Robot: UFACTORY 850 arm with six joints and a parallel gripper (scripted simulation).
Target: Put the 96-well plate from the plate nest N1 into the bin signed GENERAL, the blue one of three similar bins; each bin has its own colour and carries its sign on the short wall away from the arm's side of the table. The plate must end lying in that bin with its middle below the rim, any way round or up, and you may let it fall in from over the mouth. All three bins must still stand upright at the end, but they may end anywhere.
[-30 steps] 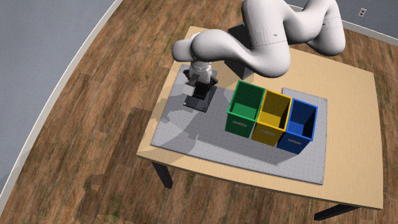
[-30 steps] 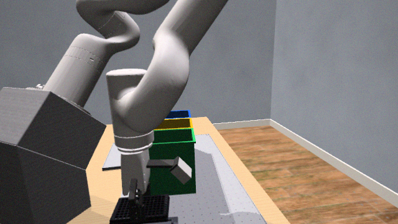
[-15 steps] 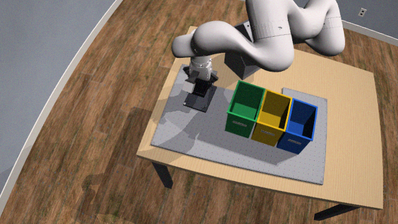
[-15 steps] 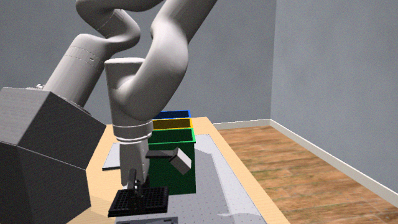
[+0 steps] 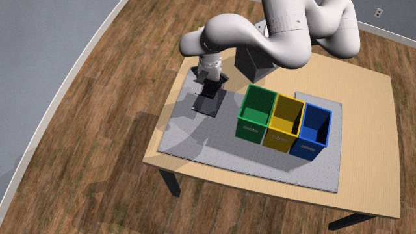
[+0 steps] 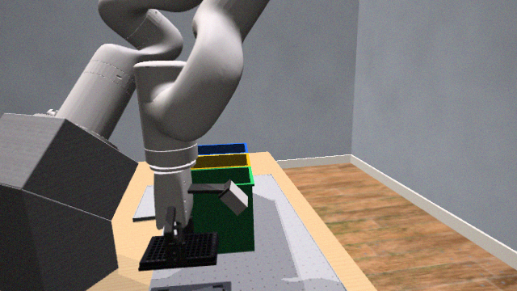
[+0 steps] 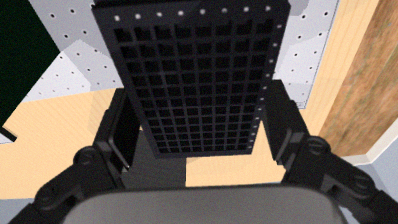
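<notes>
My hand is 90 mm short of the blue bin, 490 mm to the right of it and 50 mm above it. Also, from my hand: black 96-well plate: 10 mm below; then dark plate nest: 140 mm below; then green bin: 70 mm ahead, 230 mm to the left, 50 mm below.
</notes>
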